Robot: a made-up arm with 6 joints. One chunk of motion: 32 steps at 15 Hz.
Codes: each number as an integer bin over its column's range. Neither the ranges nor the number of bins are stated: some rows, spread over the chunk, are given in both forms.
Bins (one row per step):
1: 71 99 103 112 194 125
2: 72 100 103 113 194 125
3: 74 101 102 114 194 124
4: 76 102 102 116 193 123
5: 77 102 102 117 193 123
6: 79 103 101 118 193 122
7: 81 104 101 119 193 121
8: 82 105 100 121 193 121
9: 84 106 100 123 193 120
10: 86 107 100 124 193 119
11: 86 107 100 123 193 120
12: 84 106 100 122 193 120
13: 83 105 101 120 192 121
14: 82 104 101 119 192 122
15: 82 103 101 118 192 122
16: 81 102 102 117 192 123
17: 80 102 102 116 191 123
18: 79 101 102 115 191 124
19: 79 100 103 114 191 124
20: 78 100 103 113 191 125
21: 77 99 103 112 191 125
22: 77 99 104 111 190 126
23: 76 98 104 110 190 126
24: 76 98 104 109 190 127
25: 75 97 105 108 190 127
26: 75 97 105 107 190 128
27: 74 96 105 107 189 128
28: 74 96 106 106 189 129
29: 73 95 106 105 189 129
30: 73 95 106 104 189 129
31: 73 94 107 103 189 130
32: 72 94 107 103 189 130
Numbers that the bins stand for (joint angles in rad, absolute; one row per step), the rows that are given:
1: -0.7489 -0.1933 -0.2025 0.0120 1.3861 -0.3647
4: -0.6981 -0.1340 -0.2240 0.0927 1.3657 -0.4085
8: -0.6371 -0.0747 -0.2671 0.1937 1.3657 -0.4522
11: -0.5965 -0.0352 -0.2671 0.2341 1.3657 -0.4741
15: -0.6371 -0.1142 -0.2455 0.1331 1.3453 -0.4304
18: -0.6676 -0.1538 -0.2240 0.0725 1.3249 -0.3866
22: -0.6879 -0.1933 -0.1809 -0.0082 1.3045 -0.3428
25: -0.7082 -0.2328 -0.1594 -0.0688 1.3045 -0.3209
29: -0.7285 -0.2724 -0.1379 -0.1294 1.2841 -0.2772
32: -0.7387 -0.2921 -0.1164 -0.1698 1.2841 -0.2553
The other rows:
2: -0.7387 -0.1735 -0.2025 0.0322 1.3861 -0.3647
3: -0.7184 -0.1538 -0.2240 0.0524 1.3861 -0.3866
5: -0.6879 -0.1340 -0.2240 0.1129 1.3657 -0.4085
6: -0.6676 -0.1142 -0.2455 0.1331 1.3657 -0.4304
7: -0.6473 -0.0945 -0.2455 0.1533 1.3657 -0.4522
9: -0.6168 -0.0549 -0.2671 0.2341 1.3657 -0.4741
10: -0.5965 -0.0352 -0.2671 0.2543 1.3657 -0.4960
12: -0.6168 -0.0549 -0.2671 0.2139 1.3657 -0.4741
13: -0.6270 -0.0747 -0.2455 0.1735 1.3453 -0.4522
14: -0.6371 -0.0945 -0.2455 0.1533 1.3453 -0.4304
16: -0.6473 -0.1340 -0.2240 0.1129 1.3453 -0.4085
17: -0.6575 -0.1340 -0.2240 0.0927 1.3249 -0.4085
19: -0.6676 -0.1735 -0.2025 0.0524 1.3249 -0.3866
20: -0.6778 -0.1735 -0.2025 0.0322 1.3249 -0.3647
21: -0.6879 -0.1933 -0.2025 0.0120 1.3249 -0.3647
23: -0.6981 -0.2131 -0.1809 -0.0284 1.3045 -0.3428
24: -0.6981 -0.2131 -0.1809 -0.0486 1.3045 -0.3209
26: -0.7082 -0.2328 -0.1594 -0.0890 1.3045 -0.2991
27: -0.7184 -0.2526 -0.1594 -0.0890 1.2841 -0.2991
28: -0.7184 -0.2526 -0.1379 -0.1092 1.2841 -0.2772
30: -0.7285 -0.2724 -0.1379 -0.1496 1.2841 -0.2772
31: -0.7285 -0.2921 -0.1164 -0.1698 1.2841 -0.2553

